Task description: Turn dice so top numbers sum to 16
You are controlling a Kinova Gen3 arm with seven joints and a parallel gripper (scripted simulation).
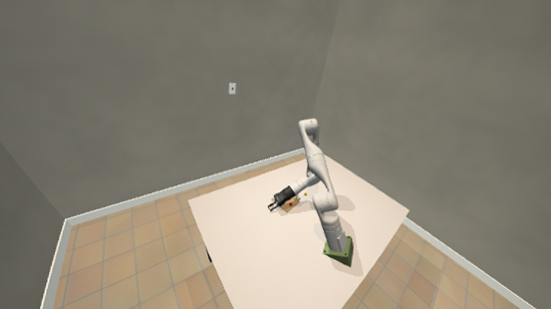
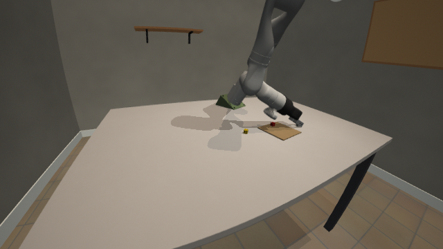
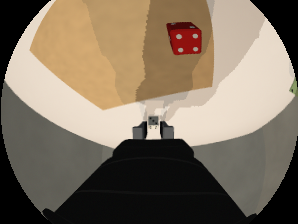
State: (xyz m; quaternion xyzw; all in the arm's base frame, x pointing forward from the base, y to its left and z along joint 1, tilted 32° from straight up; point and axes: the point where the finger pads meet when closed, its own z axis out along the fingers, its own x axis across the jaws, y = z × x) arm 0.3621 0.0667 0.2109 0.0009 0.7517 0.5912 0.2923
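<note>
Right now the white die is 1 cm below my hand. From my hand the other things lie so: tan mat: 13 cm to the right, 2 cm below, 1 cm behind; red die: 12 cm to the right, 5 cm behind, 1 cm below; yellow die: 28 cm to the right, 5 cm behind, 1 cm below.
</note>
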